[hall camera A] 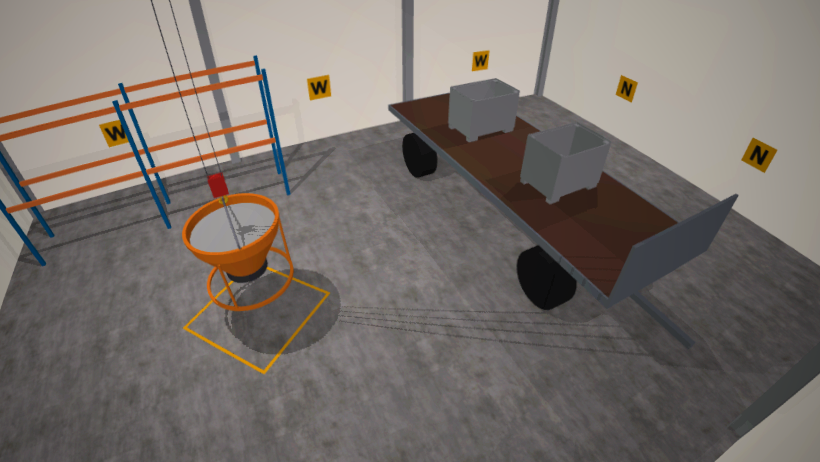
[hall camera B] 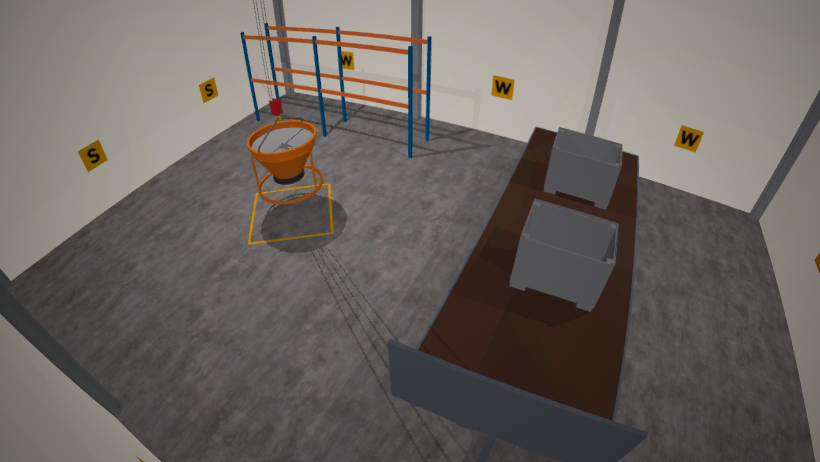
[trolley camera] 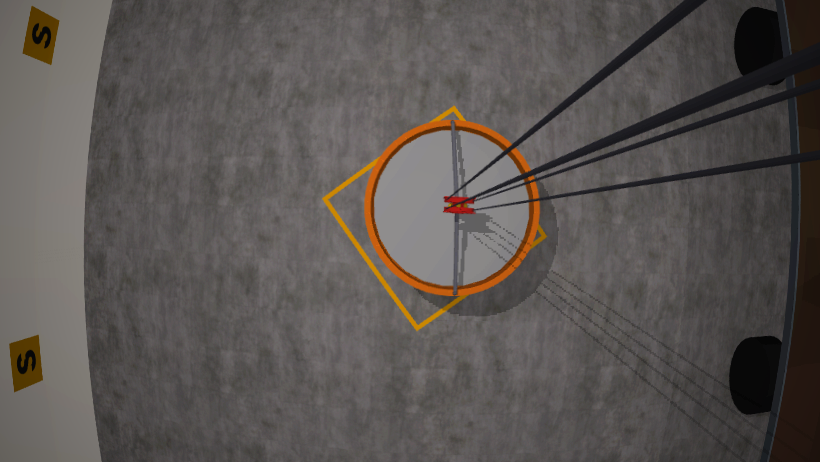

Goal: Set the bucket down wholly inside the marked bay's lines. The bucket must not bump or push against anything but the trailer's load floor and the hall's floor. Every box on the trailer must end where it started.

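Note:
The orange bucket (hall camera A: pixel 245 262) (hall camera B: pixel 285 164) (trolley camera: pixel 413 235) hangs upright and low above the floor; its shadow lies apart from its base ring. The hook (hall camera A: pixel 223 199) (hall camera B: pixel 278 118) under the red block holds the bucket by its bail. The marked bay (hall camera A: pixel 224 350) (hall camera B: pixel 290 238) (trolley camera: pixel 371 264) is a yellow outline beneath it. In the trolley view the bucket's rim covers much of the bay and hides the base ring; the left and bottom corners show. Two grey boxes, one farther (hall camera A: pixel 482 111) (hall camera B: pixel 582 172) and one nearer (hall camera A: pixel 539 163) (hall camera B: pixel 559 269), stand on the trailer (hall camera A: pixel 642 220) (hall camera B: pixel 550 355).
A rack with blue posts (hall camera A: pixel 143 166) (hall camera B: pixel 410 103) and orange beams stands by the W wall, behind the bucket in hall camera A. The trailer's grey end board (hall camera A: pixel 674 252) (hall camera B: pixel 504 401) rises at its near end. Black wheels (trolley camera: pixel 754 375) show at the trolley view's right.

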